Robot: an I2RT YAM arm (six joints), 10 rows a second.
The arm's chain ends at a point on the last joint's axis. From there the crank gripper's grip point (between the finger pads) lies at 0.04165 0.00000 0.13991 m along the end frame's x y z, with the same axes.
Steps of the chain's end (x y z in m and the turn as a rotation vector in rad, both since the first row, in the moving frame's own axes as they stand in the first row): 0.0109 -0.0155 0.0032 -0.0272 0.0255 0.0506; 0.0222 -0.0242 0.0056 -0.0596 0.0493 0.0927; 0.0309 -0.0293 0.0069 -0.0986 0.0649 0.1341; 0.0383 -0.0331 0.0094 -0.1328 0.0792 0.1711; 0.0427 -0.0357 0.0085 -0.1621 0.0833 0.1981
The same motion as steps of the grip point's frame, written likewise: 0.0143 -0.0095 0.0020 -0.0272 0.0255 0.0506; 0.0285 -0.0118 0.0030 -0.0596 0.0493 0.0927; 0.0385 -0.0095 0.0030 -0.0986 0.0649 0.1341; 0.0470 -0.0069 0.0040 -0.1328 0.0792 0.1711; 0.0510 -0.0043 0.0021 -0.1621 0.0833 0.1981
